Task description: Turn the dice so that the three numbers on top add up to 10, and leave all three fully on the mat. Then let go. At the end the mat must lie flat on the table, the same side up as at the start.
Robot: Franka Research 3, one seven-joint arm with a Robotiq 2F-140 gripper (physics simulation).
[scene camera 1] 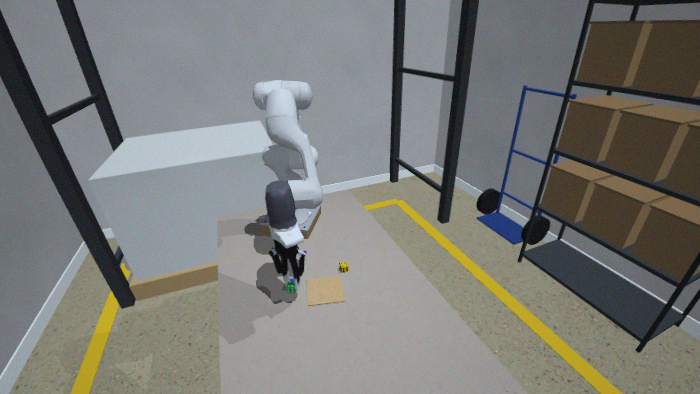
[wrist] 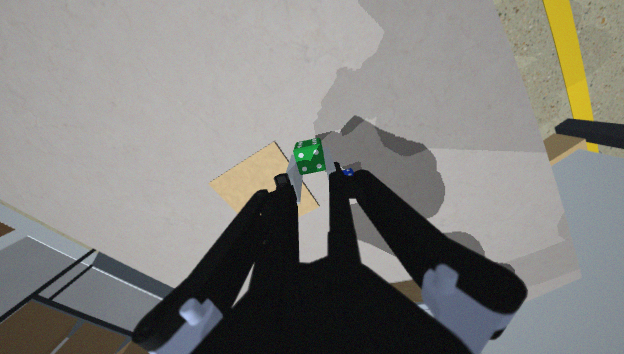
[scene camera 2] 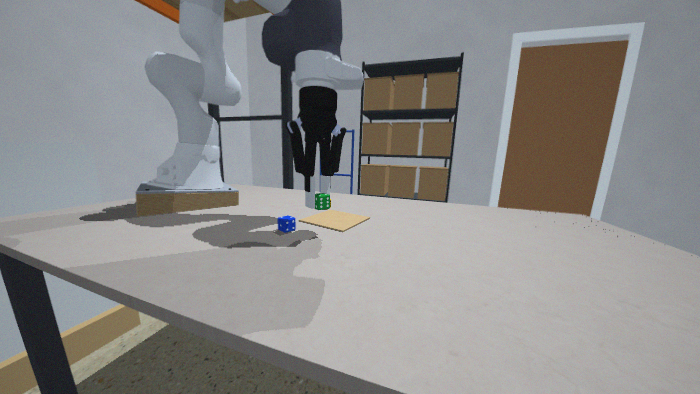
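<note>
My gripper (scene camera 1: 293, 284) (scene camera 2: 318, 199) (wrist: 312, 161) is shut on the green die (scene camera 1: 291, 288) (scene camera 2: 323, 201) (wrist: 309, 156) and holds it above the table, beside the mat. Four pips show on the green die's face towards the wrist camera, and six on its side in scene camera 2. The blue die (scene camera 1: 292, 280) (scene camera 2: 286, 224) (wrist: 348, 172) rests on the table off the mat, partly hidden in scene camera 1 and the wrist view. The yellow die (scene camera 1: 343, 267) rests on the table beyond the mat's corner. The tan mat (scene camera 1: 325, 291) (scene camera 2: 335, 220) (wrist: 250, 175) lies flat.
The robot's base stands on a wooden block (scene camera 2: 187, 202) at the back of the table (scene camera 1: 380, 340) (scene camera 2: 450, 300). A large pale box (scene camera 1: 175, 210) stands beside the table. A shelf rack (scene camera 2: 410, 114) and a blue hand truck (scene camera 1: 505, 227) stand away from the table.
</note>
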